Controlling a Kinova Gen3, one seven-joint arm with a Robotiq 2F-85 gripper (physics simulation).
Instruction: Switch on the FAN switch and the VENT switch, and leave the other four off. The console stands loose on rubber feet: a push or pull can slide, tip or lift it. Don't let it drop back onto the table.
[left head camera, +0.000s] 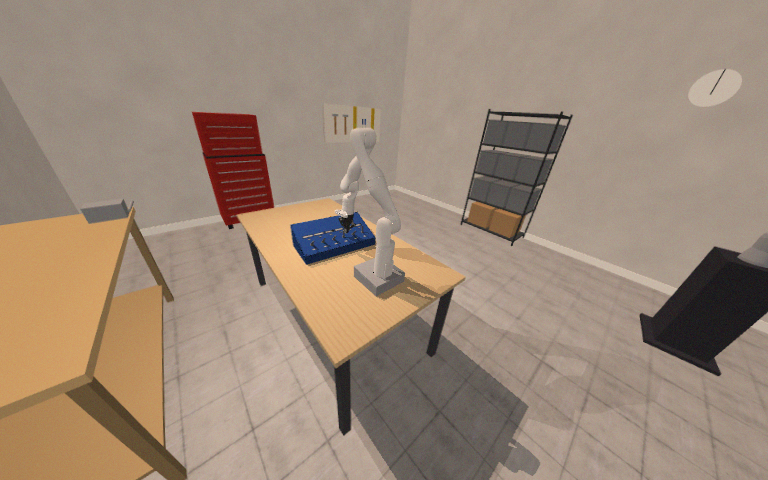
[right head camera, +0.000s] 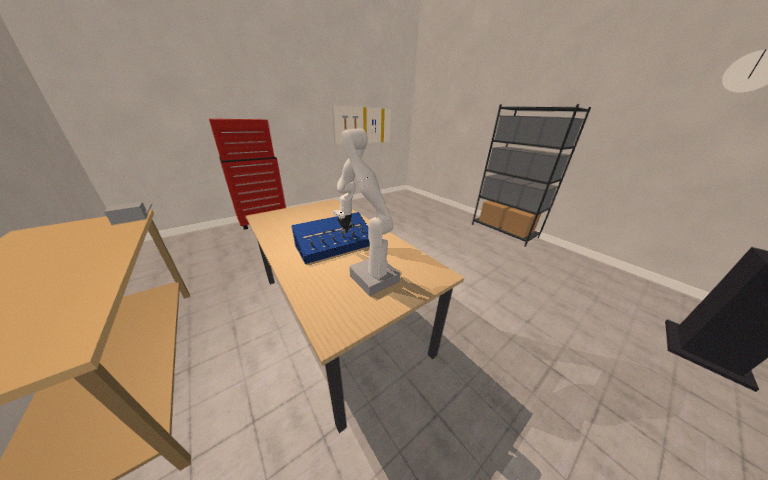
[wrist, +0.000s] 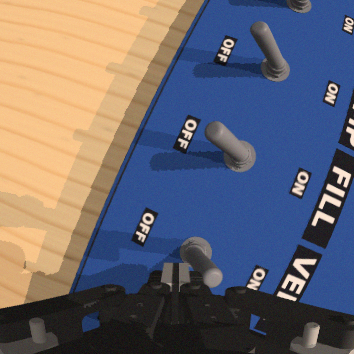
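Seen in the pictures: gripper, fingertip midpoint: (left head camera: 346, 232) (right head camera: 345, 233) (wrist: 175, 278); arm's base, origin of the base link: (left head camera: 381, 272) (right head camera: 376, 272).
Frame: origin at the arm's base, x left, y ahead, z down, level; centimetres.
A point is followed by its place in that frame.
The blue console (left head camera: 301, 230) {x 13.8, y 59.2, z -6.9 cm} (right head camera: 303, 230) {x 12.9, y 59.0, z -6.9 cm} (wrist: 200, 200) {x -3.5, y 42.1, z -1.8 cm} rests on the table, with a row of grey toggle switches. In the wrist view, the VENT switch (wrist: 205, 265) {x -6.5, y 42.0, z -6.5 cm} leans away from its OFF label, towards the ON side. The FILL switch (wrist: 227, 143) {x 0.2, y 41.9, z -5.5 cm} and the switch beyond it (wrist: 268, 50) {x 7.0, y 43.5, z -4.8 cm} lean towards OFF. A further switch shows partly at the top edge. The FAN label cannot be made out. My gripper (left head camera: 346, 229) {x -7.9, y 40.9, z -5.4 cm} (right head camera: 345, 229) {x -7.9, y 40.9, z -5.4 cm} (wrist: 175, 278) {x -7.9, y 40.9, z -5.4 cm} is shut and empty, low over the console, with its tips beside the VENT lever on its OFF side; contact is unclear.
The wooden table (left head camera: 317, 291) {x 30.1, y 16.6, z 6.5 cm} (right head camera: 311, 288) {x 29.9, y 18.4, z 6.5 cm} carries the console and the arm's grey base (left head camera: 370, 278) {x 8.3, y 0.3, z -0.1 cm} (right head camera: 367, 278) {x 7.2, y -0.8, z 0.0 cm}, which stands near the console's front. A second wooden bench (left head camera: 50, 283) (right head camera: 56, 283) stands at the left. A red cabinet and shelf rack stand farther back.
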